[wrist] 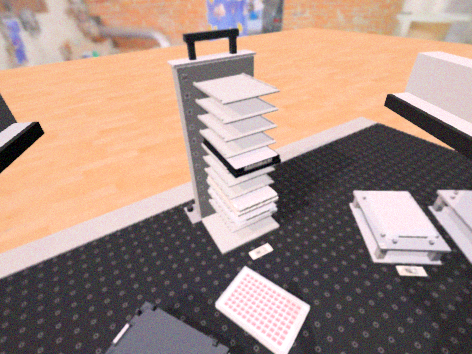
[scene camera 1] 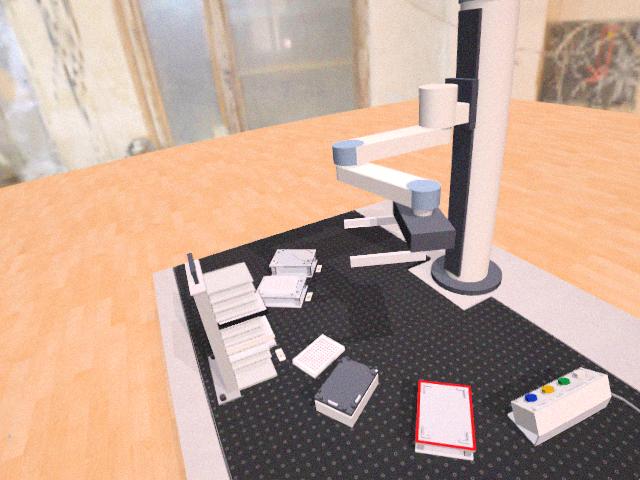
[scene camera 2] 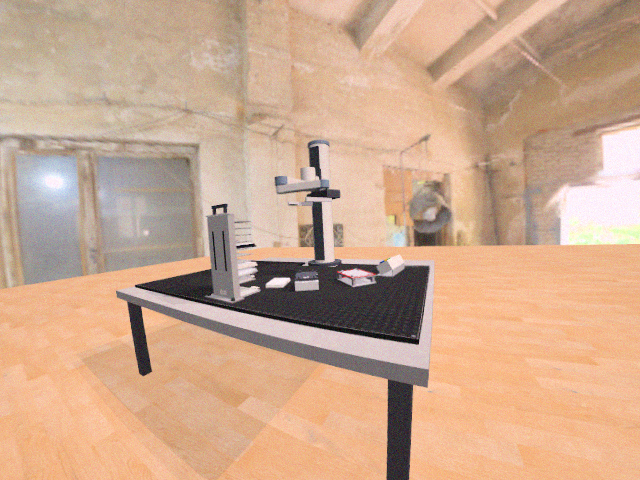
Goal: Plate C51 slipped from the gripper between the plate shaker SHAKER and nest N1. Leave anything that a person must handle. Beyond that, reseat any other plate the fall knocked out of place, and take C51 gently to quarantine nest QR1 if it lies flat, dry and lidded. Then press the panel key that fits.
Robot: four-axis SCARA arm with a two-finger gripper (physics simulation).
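Where they show: gripper, fingertip midpoint: (wrist: pixel 219 92) (scene camera 1: pixel 347 241) (scene camera 2: pixel 296 201); arm's base at its link origin: (scene camera 1: pixel 465 274) (scene camera 2: pixel 324 263).
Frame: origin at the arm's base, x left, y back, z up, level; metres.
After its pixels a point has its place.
Observation:
A white plate with pink wells (scene camera 1: pixel 318 355) @[x 0.080, y -0.644, z 0.029 m] (scene camera 2: pixel 278 282) @[x 0.093, y -0.667, z 0.029 m] (wrist: pixel 263 310) @[x 0.075, y -0.631, z 0.029 m] lies flat, wells up, on the dark mat between the dark-topped shaker (scene camera 1: pixel 347 384) @[x 0.236, y -0.638, z 0.068 m] (scene camera 2: pixel 306 281) @[x 0.270, y -0.699, z 0.059 m] (wrist: pixel 162 332) @[x 0.220, y -0.669, z 0.068 m] and the shelf tower. Its label, and whether it is lidded or dry, cannot be made out. Two pale nests (scene camera 1: pixel 283 289) @[x -0.215, y -0.627, z 0.070 m] (scene camera 1: pixel 293 260) @[x -0.373, y -0.523, z 0.066 m] (wrist: pixel 395 217) @[x -0.234, y -0.617, z 0.071 m] stand at the back left in scene camera 1. A red-rimmed nest (scene camera 1: pixel 444 445) @[x 0.469, y -0.542, z 0.053 m] (scene camera 2: pixel 356 276) @[x 0.440, y -0.559, z 0.054 m] stands right of the shaker. The key panel (scene camera 1: pixel 563 405) @[x 0.552, y -0.283, z 0.083 m] (scene camera 2: pixel 391 265) @[x 0.553, y -0.347, z 0.067 m] has blue, yellow, green and white keys. My gripper (scene camera 1: pixel 347 242) @[x 0.157, y -0.568, z 0.407 m] (scene camera 2: pixel 298 201) @[x 0.157, y -0.568, z 0.407 m] is open and empty, high above the mat.
The shelf tower (scene camera 1: pixel 214 330) @[x 0.066, y -0.886, z 0.235 m] (scene camera 2: pixel 223 258) @[x 0.018, y -0.903, z 0.177 m] (wrist: pixel 182 125) @[x 0.065, y -0.897, z 0.244 m] rises at the mat's edge, with a black handle on top. Its pale shelves and one black tray (wrist: pixel 237 169) @[x 0.042, y -0.749, z 0.221 m] project toward the mat; white plates show low down. The arm's column (scene camera 1: pixel 488 155) @[x 0.067, y -0.034, z 0.469 m] (scene camera 2: pixel 324 227) @[x 0.044, y -0.061, z 0.272 m] stands behind the mat.

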